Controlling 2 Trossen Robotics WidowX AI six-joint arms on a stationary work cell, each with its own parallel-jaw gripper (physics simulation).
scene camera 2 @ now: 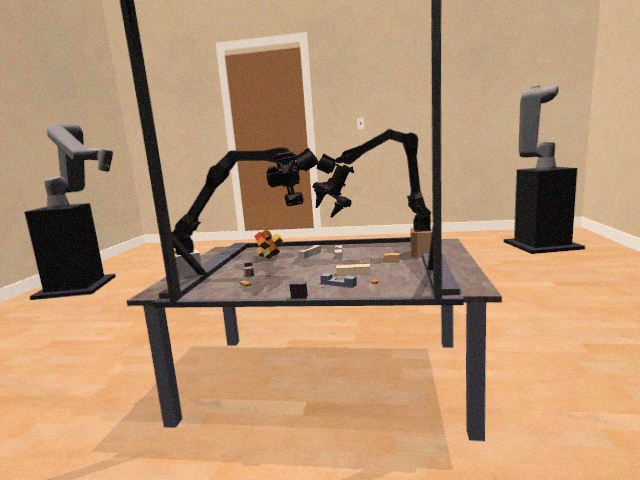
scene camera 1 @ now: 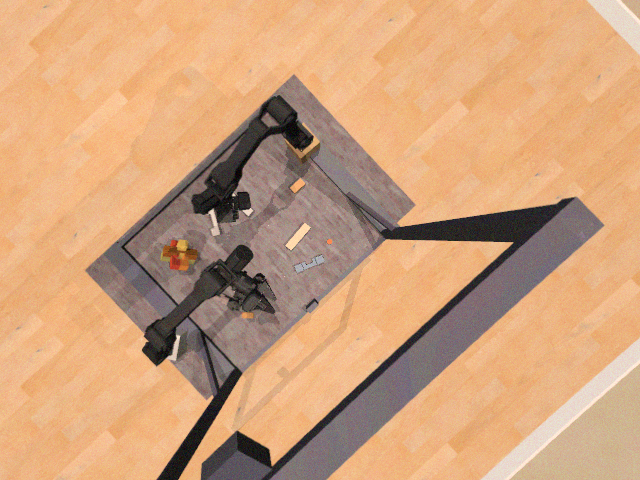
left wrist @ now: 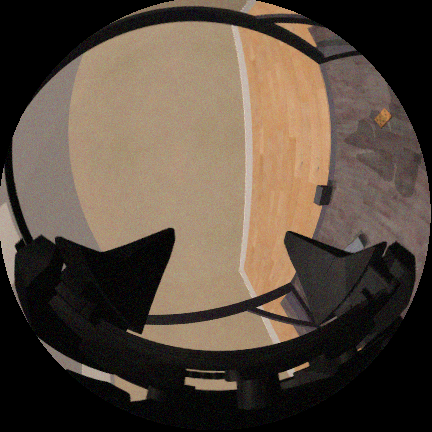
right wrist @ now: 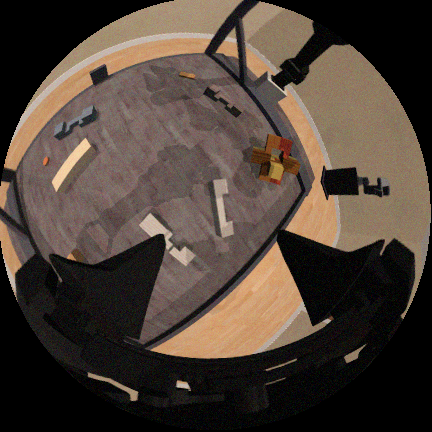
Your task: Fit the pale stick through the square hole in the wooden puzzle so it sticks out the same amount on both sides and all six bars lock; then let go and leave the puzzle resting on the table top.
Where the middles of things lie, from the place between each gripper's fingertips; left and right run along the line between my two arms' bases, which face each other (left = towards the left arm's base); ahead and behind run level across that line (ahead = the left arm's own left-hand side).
Now: right hand 27 cm past the pale stick [right wrist: 84, 150], 18 cm above it and 7 cm to the left of it.
The pale stick lies 330 mm below my left hand, 210 mm to the right of it and 90 mm ahead of it.
